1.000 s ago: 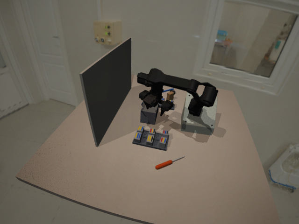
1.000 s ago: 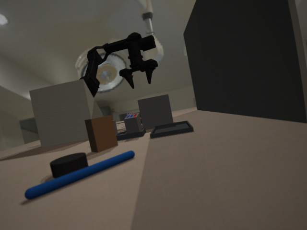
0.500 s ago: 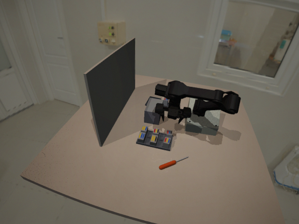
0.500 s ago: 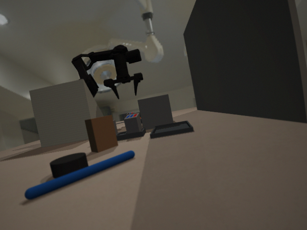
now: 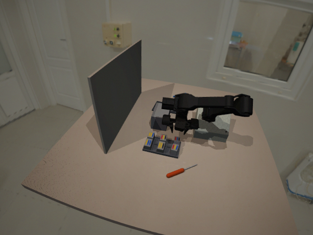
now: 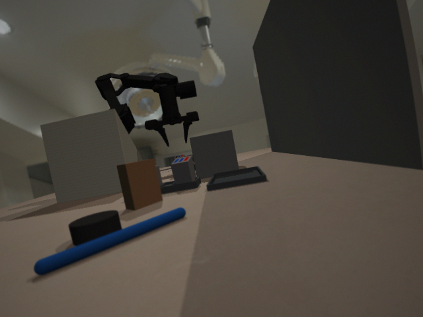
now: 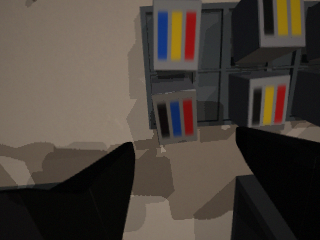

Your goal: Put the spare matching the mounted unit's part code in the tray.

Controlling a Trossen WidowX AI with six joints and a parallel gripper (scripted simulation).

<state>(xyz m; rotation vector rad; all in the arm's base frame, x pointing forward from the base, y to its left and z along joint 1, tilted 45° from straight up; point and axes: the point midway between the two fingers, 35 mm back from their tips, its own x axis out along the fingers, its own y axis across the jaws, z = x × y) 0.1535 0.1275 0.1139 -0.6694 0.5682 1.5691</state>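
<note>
My gripper tip is 50 mm above the grey spare block. The rest, counted from my gripper tip: mounted unit 170 mm to the right, 130 mm ahead, 50 mm below; then tall dark panel 380 mm ahead, 170 mm to the right, 130 mm above; then dark shallow tray 350 mm to the right, 180 mm ahead, 90 mm below.
</note>
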